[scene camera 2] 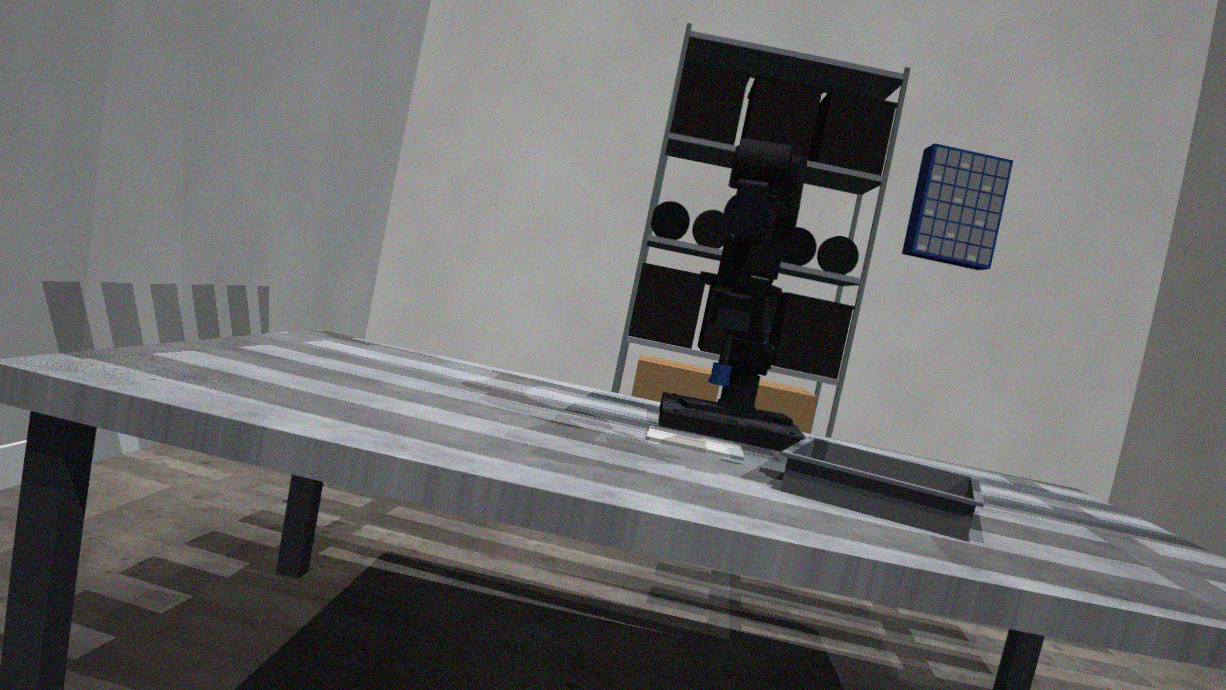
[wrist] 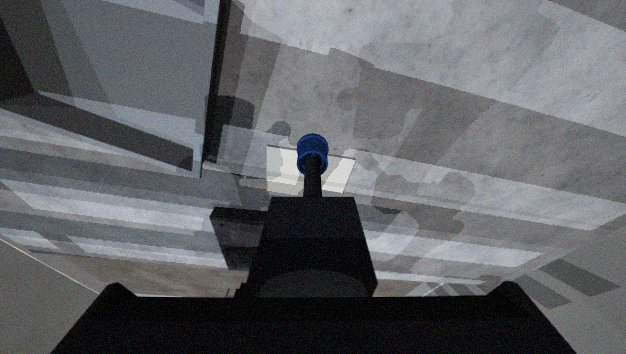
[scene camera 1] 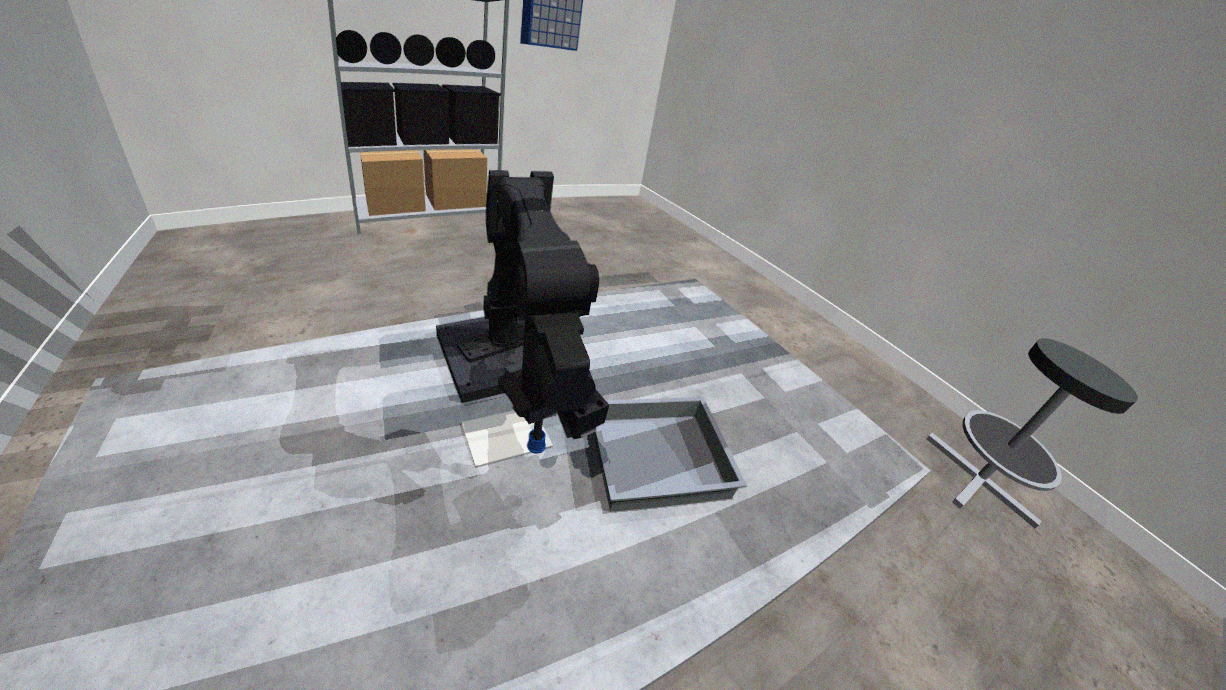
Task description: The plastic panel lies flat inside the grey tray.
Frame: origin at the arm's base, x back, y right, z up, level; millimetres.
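Seen in the pictures: hand, tool point: (scene camera 2: 718,383) (wrist: 312,148) (scene camera 1: 536,445); arm's base, link origin: (scene camera 2: 734,413) (scene camera 1: 503,341).
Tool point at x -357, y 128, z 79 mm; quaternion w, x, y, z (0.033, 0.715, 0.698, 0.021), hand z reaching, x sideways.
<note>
Pixels of each thing's top centre, then the offset from my tool point to it.
- pale plastic panel, top centre: (scene camera 2: 695,440) (wrist: 307,178) (scene camera 1: 506,433) dx +125, dy -14, dz -104 mm
- grey tray, top centre: (scene camera 2: 886,465) (wrist: 76,59) (scene camera 1: 664,441) dx -71, dy -231, dz -59 mm
The pale plastic panel (scene camera 1: 493,438) (scene camera 2: 695,441) (wrist: 282,171) lies flat on the striped table just left of the grey tray (scene camera 1: 676,494) (scene camera 2: 875,482) (wrist: 215,109). The tray holds nothing. My blue suction cup (scene camera 1: 537,442) (scene camera 2: 720,374) (wrist: 311,152) hangs a little above the panel's edge on the tray side. It points down and is clear of the panel, with nothing stuck to it. The arm's lower links hide part of the panel in scene camera 1.
The arm's black base plate (scene camera 1: 467,356) sits just behind the panel. A shelf rack (scene camera 1: 342,129) with boxes stands at the back wall. A stool (scene camera 1: 1080,374) stands on the floor to the right. A blue bin board (scene camera 2: 957,206) hangs on the wall.
</note>
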